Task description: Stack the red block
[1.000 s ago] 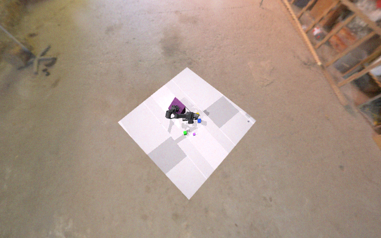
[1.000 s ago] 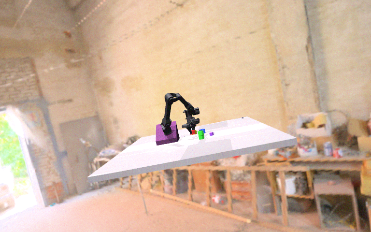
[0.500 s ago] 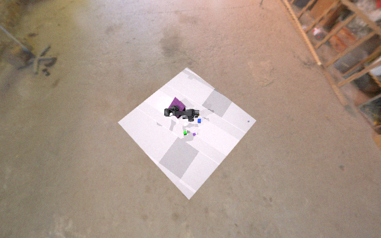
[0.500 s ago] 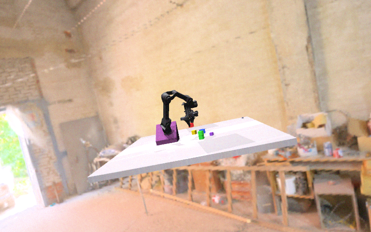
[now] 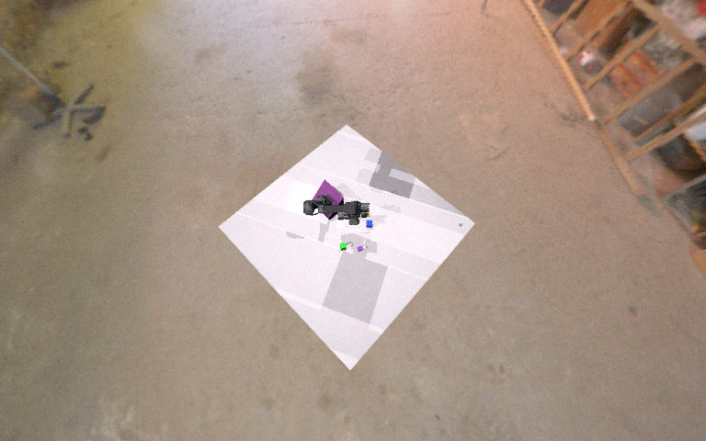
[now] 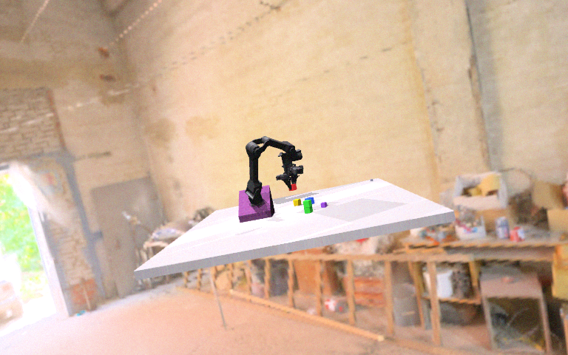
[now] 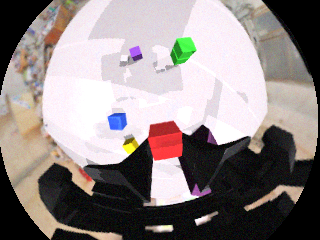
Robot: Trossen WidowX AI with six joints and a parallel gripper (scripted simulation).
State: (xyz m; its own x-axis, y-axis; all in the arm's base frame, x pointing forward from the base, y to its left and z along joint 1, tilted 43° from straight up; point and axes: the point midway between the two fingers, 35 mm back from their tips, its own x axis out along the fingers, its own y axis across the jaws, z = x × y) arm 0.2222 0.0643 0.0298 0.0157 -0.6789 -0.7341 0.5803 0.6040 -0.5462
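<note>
Right now my gripper tip is 16 cm short of the small purple block, 11 cm above it and 8 cm to the left of it. Also, from my gripper tip: yellow block 14 cm to the left, 11 cm below, 1 cm behind; red block 1 cm above; blue block 11 cm below, 10 cm to the left, 8 cm ahead.
</note>
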